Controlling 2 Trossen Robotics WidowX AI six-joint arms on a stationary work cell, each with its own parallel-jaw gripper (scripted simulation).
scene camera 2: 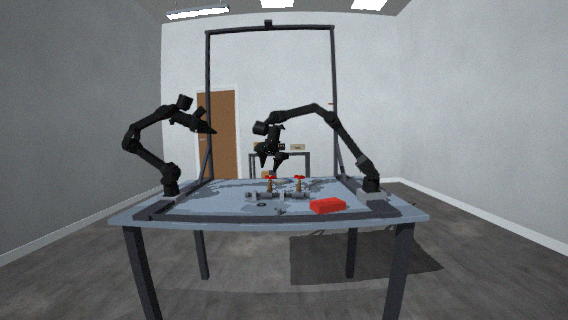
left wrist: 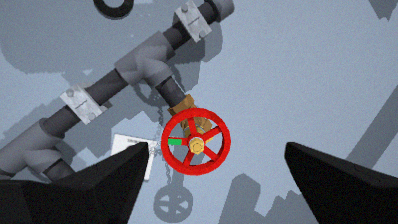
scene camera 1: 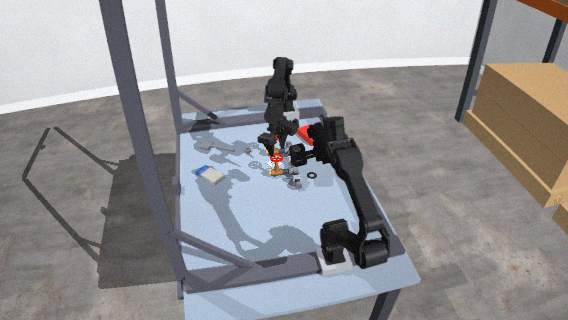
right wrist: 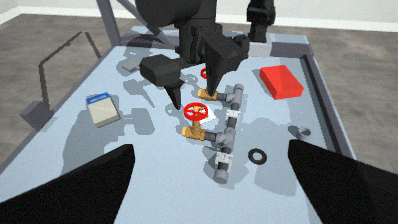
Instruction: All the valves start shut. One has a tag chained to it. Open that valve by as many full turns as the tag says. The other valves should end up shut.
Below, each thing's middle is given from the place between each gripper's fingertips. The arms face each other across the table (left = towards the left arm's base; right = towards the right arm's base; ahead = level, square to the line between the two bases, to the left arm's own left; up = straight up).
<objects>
I see my left gripper (scene camera 1: pixel 277 152) 280 mm past the blue-and-beige box (right wrist: pixel 102 110), 40 mm to the right of it and 150 mm above it. Round my left hand: red block (right wrist: pixel 280 82) 200 mm ahead, 250 mm to the left, 150 mm below.
I see my right gripper (scene camera 1: pixel 308 145) 36 cm past the blue-and-beige box, 32 cm above it and 30 cm to the right of it. Also, from my right hand: red block (52 cm to the left, 31 cm below, 12 cm ahead).
</objects>
